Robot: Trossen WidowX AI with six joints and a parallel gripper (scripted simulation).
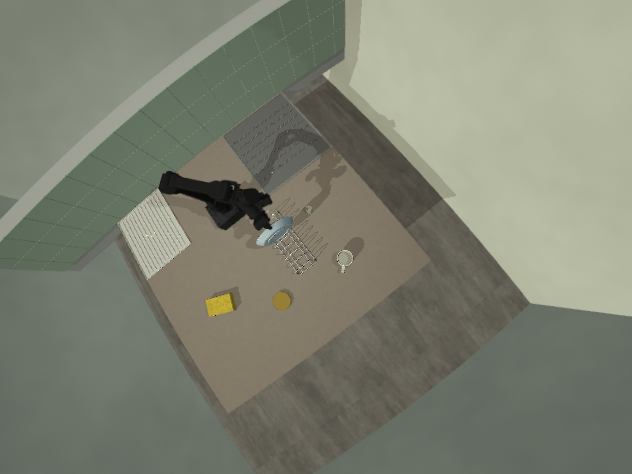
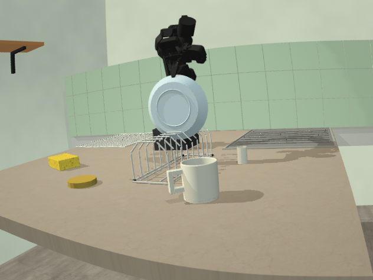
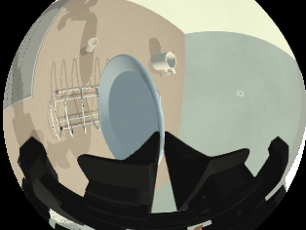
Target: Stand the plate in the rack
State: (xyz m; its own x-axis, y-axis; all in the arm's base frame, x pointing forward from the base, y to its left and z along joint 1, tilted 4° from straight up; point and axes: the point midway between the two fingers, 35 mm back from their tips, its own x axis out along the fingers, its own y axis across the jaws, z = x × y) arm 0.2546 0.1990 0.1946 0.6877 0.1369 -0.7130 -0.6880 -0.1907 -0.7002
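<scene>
The pale blue plate is 3 cm ahead of my hand and 11 cm below it. From my hand the other things lie so: cream mug: 26 cm ahead, 22 cm to the left, 26 cm below; yellow disc: 30 cm ahead, 16 cm to the right, 28 cm below; small white cup: 4 cm behind, 18 cm to the left, 28 cm below.
</scene>
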